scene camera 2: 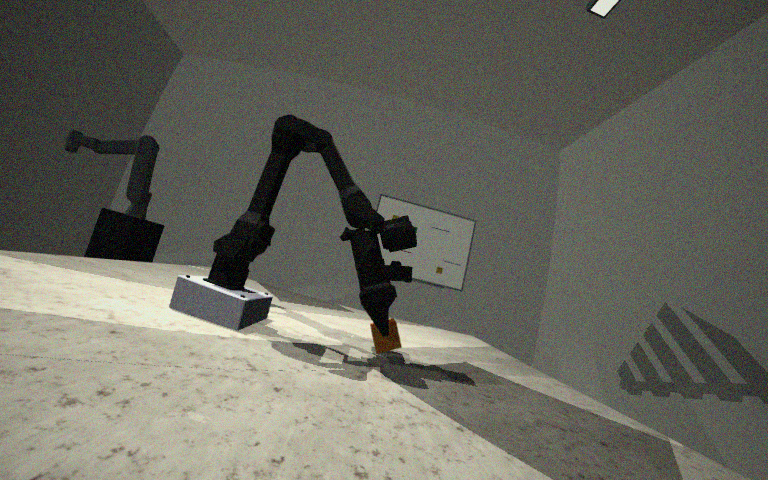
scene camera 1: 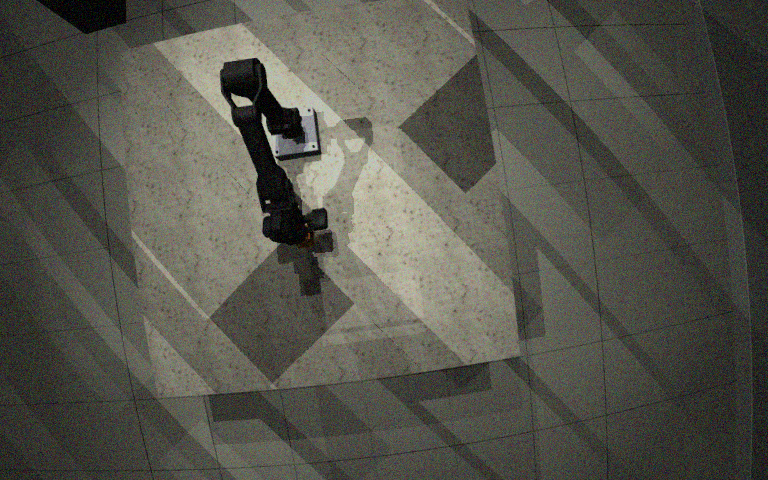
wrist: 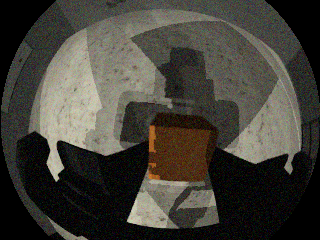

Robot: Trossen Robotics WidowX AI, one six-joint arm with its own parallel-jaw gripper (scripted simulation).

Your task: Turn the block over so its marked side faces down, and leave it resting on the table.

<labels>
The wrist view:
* my gripper: 179,147
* orange block: 181,147, held by my gripper
</labels>
